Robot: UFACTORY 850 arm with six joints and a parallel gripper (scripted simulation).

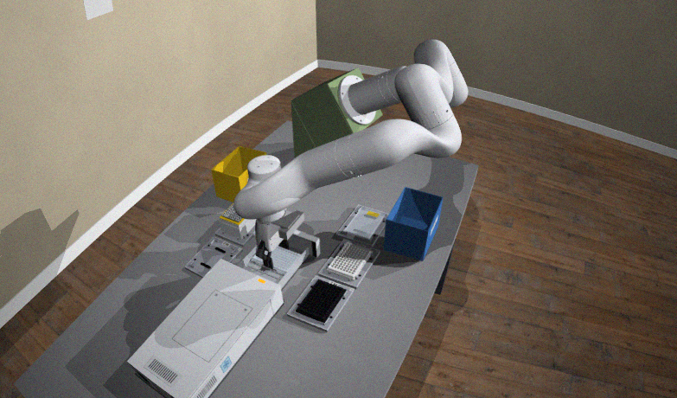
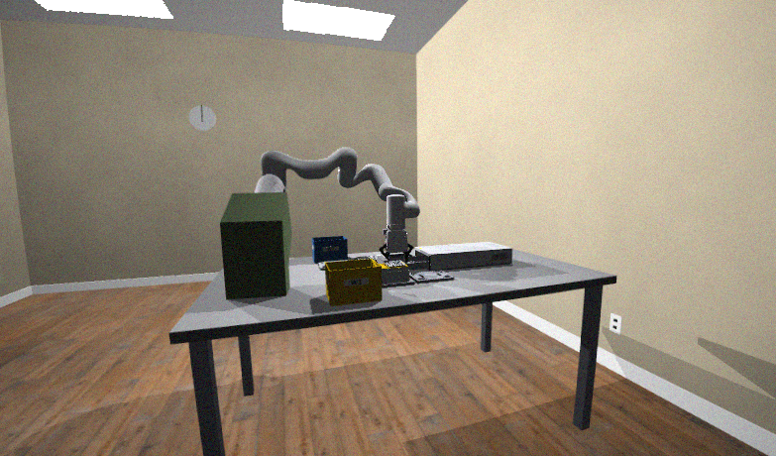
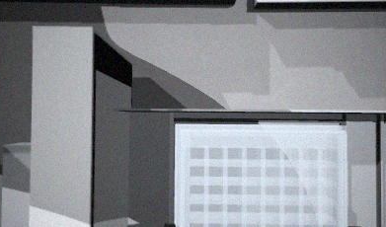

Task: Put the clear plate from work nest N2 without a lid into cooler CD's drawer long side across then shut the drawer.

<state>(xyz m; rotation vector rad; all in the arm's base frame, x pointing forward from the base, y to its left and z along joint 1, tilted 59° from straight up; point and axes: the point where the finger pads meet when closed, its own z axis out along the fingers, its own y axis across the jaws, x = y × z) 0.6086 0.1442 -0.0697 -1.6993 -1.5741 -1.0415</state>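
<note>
The clear plate lies 10 mm below my hand. Round my hand: black plate (80 mm ahead, 190 mm to the left, 20 mm below); cooler drawer (40 mm ahead); white cooler (190 mm ahead, 10 mm above).
</note>
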